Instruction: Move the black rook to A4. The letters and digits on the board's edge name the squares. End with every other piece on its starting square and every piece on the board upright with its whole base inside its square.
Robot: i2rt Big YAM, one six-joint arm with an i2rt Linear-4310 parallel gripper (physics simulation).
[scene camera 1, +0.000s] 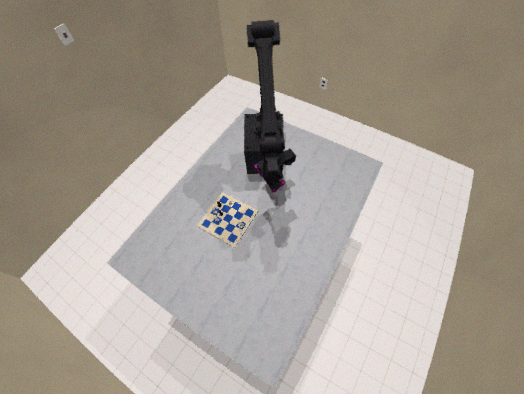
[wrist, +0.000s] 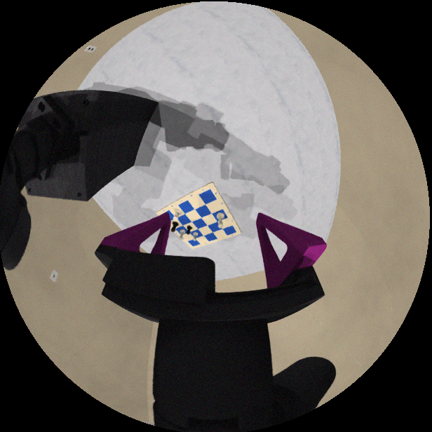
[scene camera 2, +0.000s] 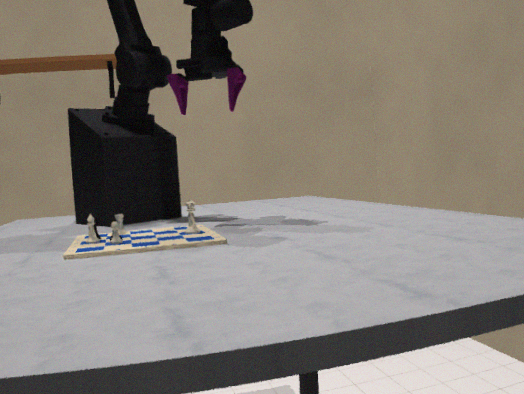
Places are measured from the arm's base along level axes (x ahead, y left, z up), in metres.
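Where they show: gripper, fingertip midpoint: (scene camera 1: 268, 183) (scene camera 2: 207, 112); arm's base, origin of the base link: (scene camera 2: 128, 121).
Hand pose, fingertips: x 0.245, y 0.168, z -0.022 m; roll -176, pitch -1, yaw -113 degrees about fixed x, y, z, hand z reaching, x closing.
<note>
Each offset is from my fingertips to the centre of the thing. "pt": to the spot under its first point. Level surfaces: height alone.
The small blue and cream chessboard {0.166 m ahead, 0.127 m right, 0.209 m down} (scene camera 1: 219, 231) (scene camera 2: 145, 244) (wrist: 207, 195) lies on the table. Two small black pieces stand close together near one corner: one black piece {0.135 m ahead, 0.208 m right, 0.190 m down} (scene camera 1: 219, 204) (wrist: 174, 226) and another black piece {0.169 m ahead, 0.169 m right, 0.191 m down} (scene camera 1: 220, 213) (wrist: 189, 229). Which is the rook is too small to tell, and the edge letters are unreadable. A tall white piece {0.159 m ahead, 0.050 m right, 0.180 m down} (scene camera 2: 191, 218) (wrist: 221, 218) stands apart on the other side. My gripper (scene camera 1: 268, 176) (scene camera 2: 208, 112) (wrist: 213, 217) is open and empty, high above the table, beside the board in the scene camera 1 view.
More white pieces stand near the black ones, including a pointed one {0.176 m ahead, 0.203 m right, 0.185 m down} (scene camera 2: 92, 230), a small one {0.205 m ahead, 0.164 m right, 0.191 m down} (scene camera 2: 116, 233) and one farther back {pt 0.099 m ahead, 0.169 m right, 0.185 m down} (scene camera 2: 119, 221). The arm's black base block (scene camera 2: 125, 175) (wrist: 115, 135) stands behind the board. The grey table {0.213 m down} (scene camera 1: 190, 280) extends around the board.
</note>
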